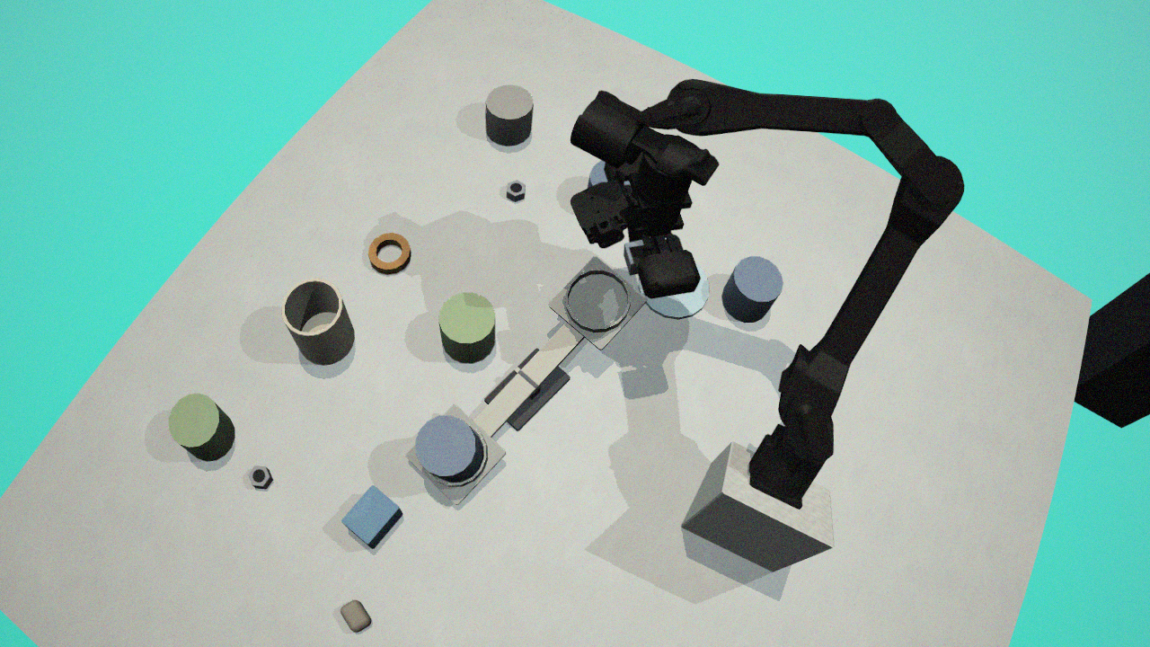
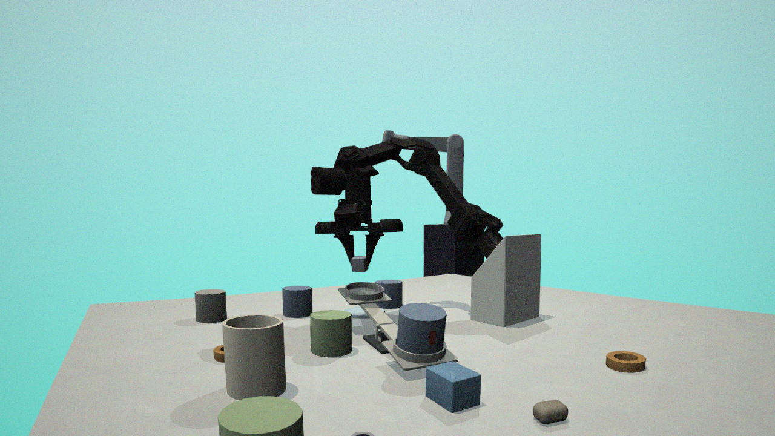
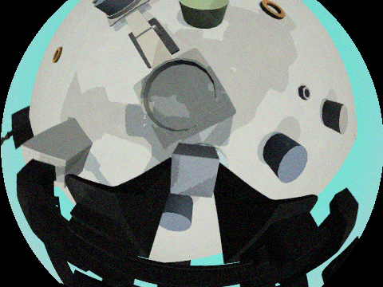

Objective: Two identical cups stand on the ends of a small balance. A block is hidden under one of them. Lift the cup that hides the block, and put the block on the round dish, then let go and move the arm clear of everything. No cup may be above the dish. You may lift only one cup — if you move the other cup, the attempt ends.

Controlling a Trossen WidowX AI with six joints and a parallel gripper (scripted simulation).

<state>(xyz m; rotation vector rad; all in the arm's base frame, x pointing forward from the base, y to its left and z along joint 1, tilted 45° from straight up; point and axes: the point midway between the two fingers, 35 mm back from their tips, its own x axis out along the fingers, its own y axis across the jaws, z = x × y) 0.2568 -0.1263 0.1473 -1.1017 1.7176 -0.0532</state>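
Right now my gripper tip is 5 cm past the pale blue round dish, 6 cm to the left of it and 12 cm above it. Also, from my gripper tip: grey block: 1 cm above; then grey cylinder: 30 cm ahead, 18 cm to the right, 9 cm below; then small balance: 6 cm ahead, 17 cm to the left, 10 cm below.
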